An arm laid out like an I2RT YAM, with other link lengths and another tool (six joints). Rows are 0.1 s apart.
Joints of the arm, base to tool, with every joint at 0 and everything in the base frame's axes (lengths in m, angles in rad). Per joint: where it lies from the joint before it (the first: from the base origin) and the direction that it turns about. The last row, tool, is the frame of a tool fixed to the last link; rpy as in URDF.
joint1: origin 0 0 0.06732 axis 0 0 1
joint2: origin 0.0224 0.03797 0.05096 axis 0 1 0
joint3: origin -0.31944 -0.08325 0 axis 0 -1 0
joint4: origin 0.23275 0.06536 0.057 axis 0 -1 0
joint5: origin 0.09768 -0.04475 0.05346 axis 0 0 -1
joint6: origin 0.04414 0 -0.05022 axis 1 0 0
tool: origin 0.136 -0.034 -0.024 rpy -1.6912 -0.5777 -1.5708
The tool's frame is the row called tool.
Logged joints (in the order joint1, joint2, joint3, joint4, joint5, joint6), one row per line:
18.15, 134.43, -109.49, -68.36, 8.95, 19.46
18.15, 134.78, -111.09, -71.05, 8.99, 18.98
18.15, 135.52, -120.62, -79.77, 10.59, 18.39
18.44, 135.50, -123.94, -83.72, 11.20, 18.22
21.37, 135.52, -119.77, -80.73, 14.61, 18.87
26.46, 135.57, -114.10, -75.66, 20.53, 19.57
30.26, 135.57, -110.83, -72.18, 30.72, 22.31
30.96, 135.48, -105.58, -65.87, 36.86, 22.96
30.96, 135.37, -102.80, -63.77, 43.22, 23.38
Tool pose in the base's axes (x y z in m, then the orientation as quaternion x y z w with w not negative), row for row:
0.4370, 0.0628, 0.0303, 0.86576, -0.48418, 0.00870, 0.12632
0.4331, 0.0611, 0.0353, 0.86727, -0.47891, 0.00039, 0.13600
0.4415, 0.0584, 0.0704, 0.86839, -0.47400, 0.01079, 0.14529
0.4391, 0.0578, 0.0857, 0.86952, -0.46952, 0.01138, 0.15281
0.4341, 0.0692, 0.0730, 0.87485, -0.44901, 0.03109, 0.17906
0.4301, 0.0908, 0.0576, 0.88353, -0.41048, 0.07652, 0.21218
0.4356, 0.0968, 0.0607, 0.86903, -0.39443, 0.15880, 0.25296
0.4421, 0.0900, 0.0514, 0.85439, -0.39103, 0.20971, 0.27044
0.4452, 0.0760, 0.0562, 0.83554, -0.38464, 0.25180, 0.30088
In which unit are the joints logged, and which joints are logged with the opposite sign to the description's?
The joints are logged in degrees. Opposite sign: joint3.
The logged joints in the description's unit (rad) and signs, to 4 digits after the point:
0.3168, 2.3462, 1.9110, -1.1931, 0.1562, 0.3396
0.3168, 2.3524, 1.9389, -1.2401, 0.1569, 0.3313
0.3168, 2.3653, 2.1052, -1.3922, 0.1848, 0.3210
0.3218, 2.3649, 2.1632, -1.4612, 0.1955, 0.3180
0.3730, 2.3653, 2.0904, -1.4090, 0.2550, 0.3293
0.4618, 2.3661, 1.9914, -1.3205, 0.3583, 0.3416
0.5281, 2.3661, 1.9343, -1.2598, 0.5362, 0.3894
0.5404, 2.3646, 1.8427, -1.1496, 0.6433, 0.4007
0.5404, 2.3627, 1.7942, -1.1130, 0.7543, 0.4081

